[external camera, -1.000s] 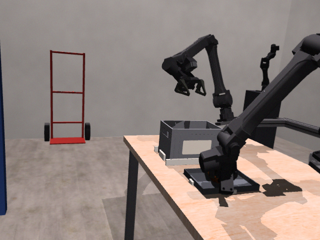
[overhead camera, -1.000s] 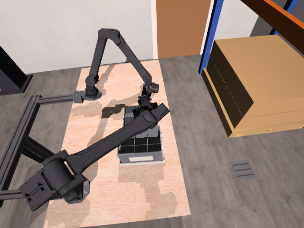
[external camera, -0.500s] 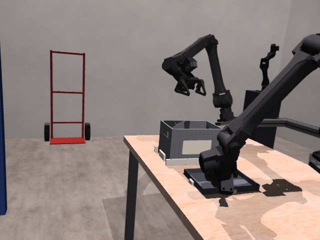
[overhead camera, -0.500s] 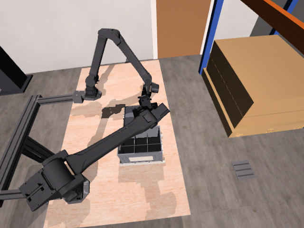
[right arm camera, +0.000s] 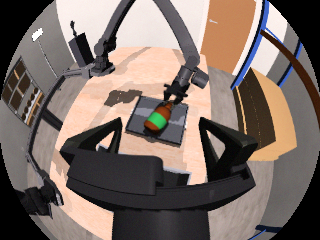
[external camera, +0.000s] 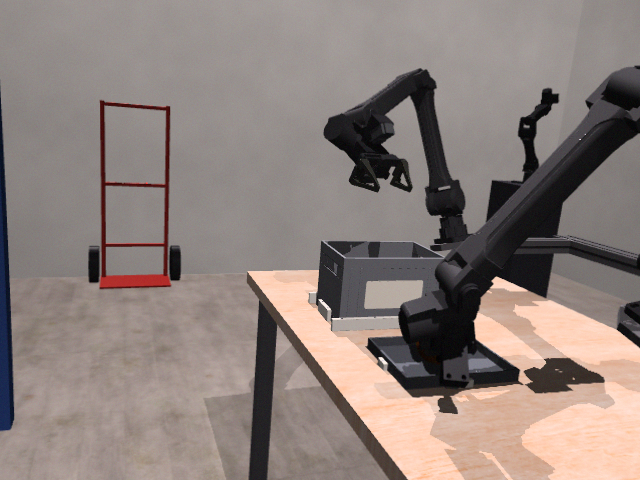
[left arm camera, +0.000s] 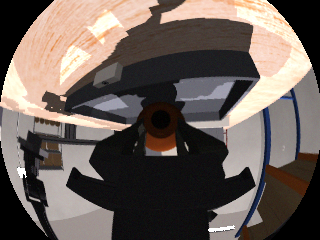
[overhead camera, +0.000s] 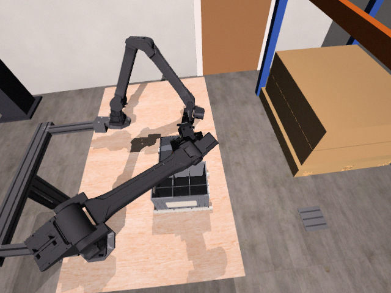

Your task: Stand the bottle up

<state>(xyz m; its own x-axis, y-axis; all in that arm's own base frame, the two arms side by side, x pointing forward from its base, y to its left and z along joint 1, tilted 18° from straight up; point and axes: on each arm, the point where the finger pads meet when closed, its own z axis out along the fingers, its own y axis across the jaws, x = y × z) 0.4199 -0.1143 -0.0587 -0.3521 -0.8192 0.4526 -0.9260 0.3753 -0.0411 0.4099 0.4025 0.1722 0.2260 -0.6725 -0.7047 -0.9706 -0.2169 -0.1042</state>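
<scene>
The tray is 4 cm to the right of my left hand, 4 cm below it and 3 cm behind it. Round my left hand: brown bottle 5 cm to the right, 2 cm behind; then grey divided crate 34 cm to the right, 4 cm above, 3 cm behind.
</scene>
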